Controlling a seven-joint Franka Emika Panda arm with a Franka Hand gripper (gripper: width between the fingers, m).
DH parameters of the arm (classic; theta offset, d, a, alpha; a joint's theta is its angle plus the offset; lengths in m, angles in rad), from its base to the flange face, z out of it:
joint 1: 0 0.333 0 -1.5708
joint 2: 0 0 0 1.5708
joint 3: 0 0.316 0.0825 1.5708
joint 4: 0 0 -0.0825 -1.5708
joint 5: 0 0.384 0 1.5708
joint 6: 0 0 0.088 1.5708
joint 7: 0 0.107 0 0
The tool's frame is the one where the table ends.
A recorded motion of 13 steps. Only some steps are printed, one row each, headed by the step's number.
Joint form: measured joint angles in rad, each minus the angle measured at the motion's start. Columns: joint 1, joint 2, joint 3, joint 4, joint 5, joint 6, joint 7.
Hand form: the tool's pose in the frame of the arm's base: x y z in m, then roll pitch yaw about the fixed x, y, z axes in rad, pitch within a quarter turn. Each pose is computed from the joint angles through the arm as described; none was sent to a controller.
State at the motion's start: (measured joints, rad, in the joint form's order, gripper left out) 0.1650 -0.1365 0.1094 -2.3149 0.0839 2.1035 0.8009
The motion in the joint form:
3: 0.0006 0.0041 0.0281 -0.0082 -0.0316 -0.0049 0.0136
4: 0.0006 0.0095 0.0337 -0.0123 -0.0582 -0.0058 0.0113
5: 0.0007 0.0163 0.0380 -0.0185 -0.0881 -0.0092 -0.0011
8: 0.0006 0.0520 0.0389 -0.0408 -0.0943 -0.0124 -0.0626
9: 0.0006 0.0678 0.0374 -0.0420 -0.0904 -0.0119 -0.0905
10: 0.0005 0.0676 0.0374 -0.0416 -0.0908 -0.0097 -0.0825
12: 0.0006 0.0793 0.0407 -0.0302 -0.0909 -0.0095 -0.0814
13: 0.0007 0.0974 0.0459 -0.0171 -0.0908 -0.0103 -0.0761
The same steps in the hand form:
3: 0.4558 0.1456 0.3860 3.0903 0.0819 -0.5440
4: 0.4544 0.1466 0.3815 3.0681 0.0732 -0.5223
5: 0.4525 0.1465 0.3753 3.0406 0.0686 -0.4900
8: 0.4470 0.1445 0.3490 3.0039 0.1198 -0.4283
9: 0.4470 0.1440 0.3412 3.0006 0.1394 -0.4054
10: 0.4474 0.1440 0.3416 3.0011 0.1359 -0.4130
12: 0.4504 0.1467 0.3408 3.0020 0.1367 -0.4104
13: 0.4535 0.1504 0.3375 2.9995 0.1419 -0.4106

